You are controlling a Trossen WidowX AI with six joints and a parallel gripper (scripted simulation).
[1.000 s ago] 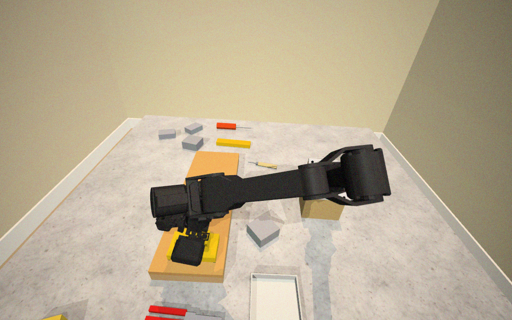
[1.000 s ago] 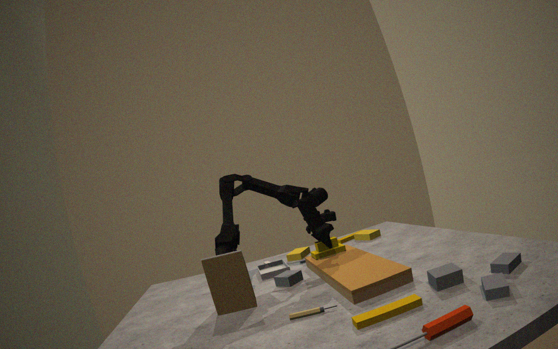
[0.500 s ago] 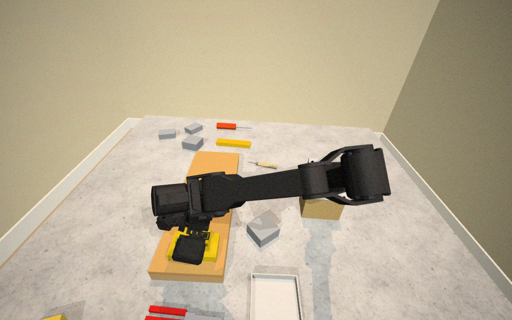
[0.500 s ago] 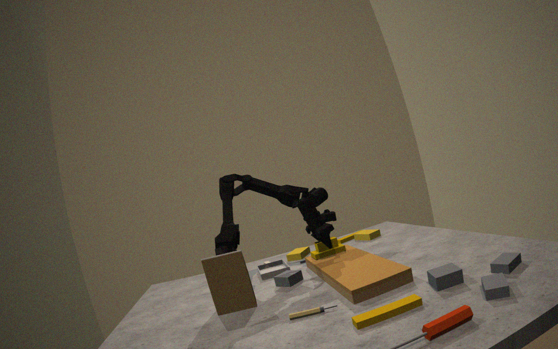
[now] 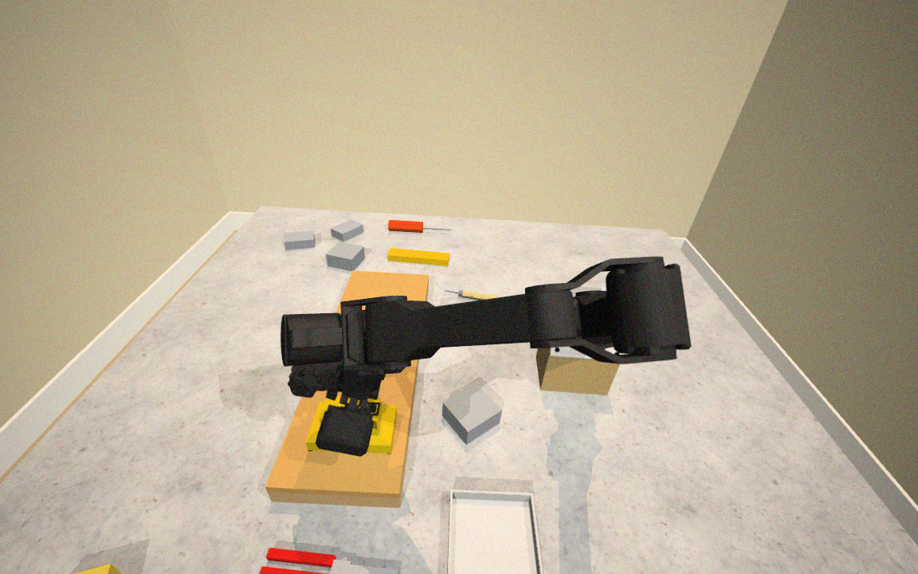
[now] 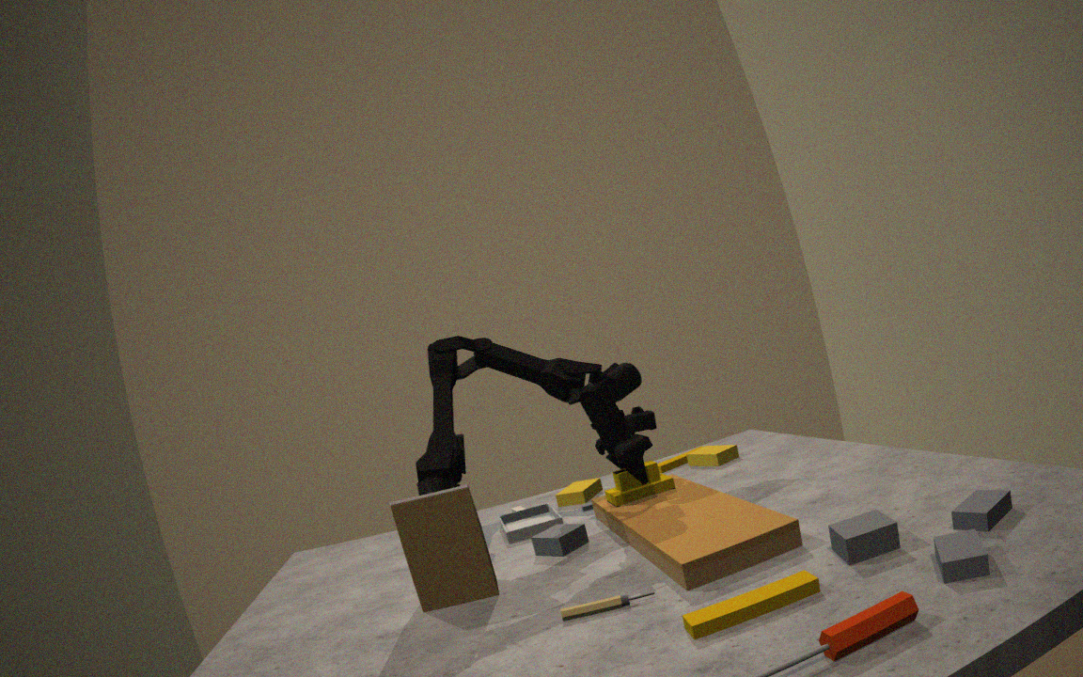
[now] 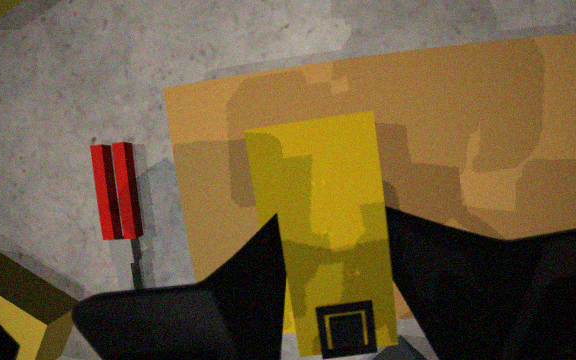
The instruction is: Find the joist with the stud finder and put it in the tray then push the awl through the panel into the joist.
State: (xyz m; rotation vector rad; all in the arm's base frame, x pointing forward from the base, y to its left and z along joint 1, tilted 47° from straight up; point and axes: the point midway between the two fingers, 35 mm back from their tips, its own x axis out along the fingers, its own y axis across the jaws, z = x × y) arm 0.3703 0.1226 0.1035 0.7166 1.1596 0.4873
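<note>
Right now my gripper tip is 40 mm past the square light and 30 mm below it. Also, from my gripper tip: white tray: 210 mm behind, 160 mm to the left, 50 mm below; then wooden-handled awl: 400 mm to the right, 190 mm behind, 60 mm below; then stud finder: 20 mm behind, 20 mm above.
</note>
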